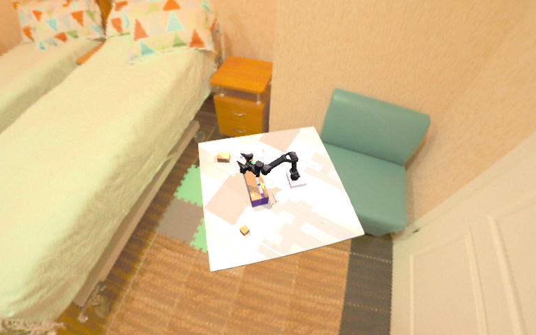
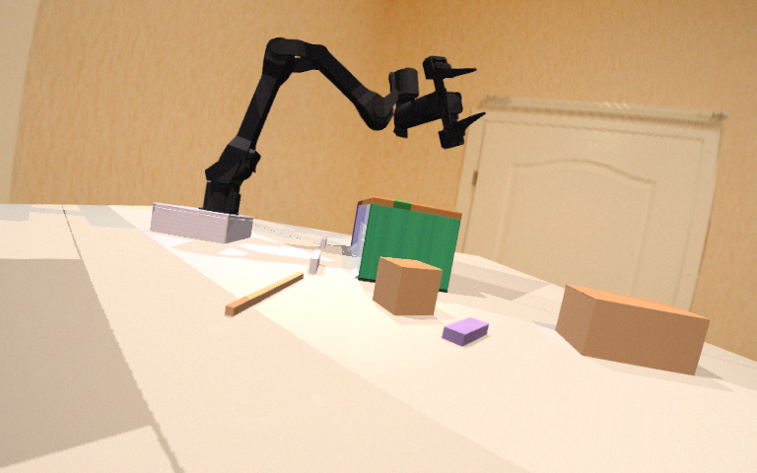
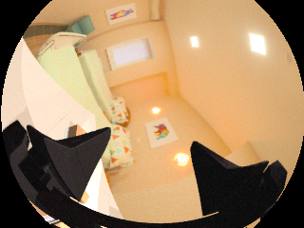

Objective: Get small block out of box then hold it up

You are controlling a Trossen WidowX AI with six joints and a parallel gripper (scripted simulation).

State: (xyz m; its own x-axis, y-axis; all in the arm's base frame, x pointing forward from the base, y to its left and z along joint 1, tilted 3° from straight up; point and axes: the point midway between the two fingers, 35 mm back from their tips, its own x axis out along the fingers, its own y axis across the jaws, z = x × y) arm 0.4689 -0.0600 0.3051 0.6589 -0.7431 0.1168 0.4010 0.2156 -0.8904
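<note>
Now: the long box 150 mm behind my gripper tip, 70 mm to the left of it and 310 mm below it. The rest, counted from my gripper tip: purple tile: 50 mm behind, 300 mm to the right, 370 mm below; then brown cube: 110 mm behind, 230 mm to the right, 340 mm below; then blue block: 140 mm behind, 100 mm to the left, 290 mm below.
</note>
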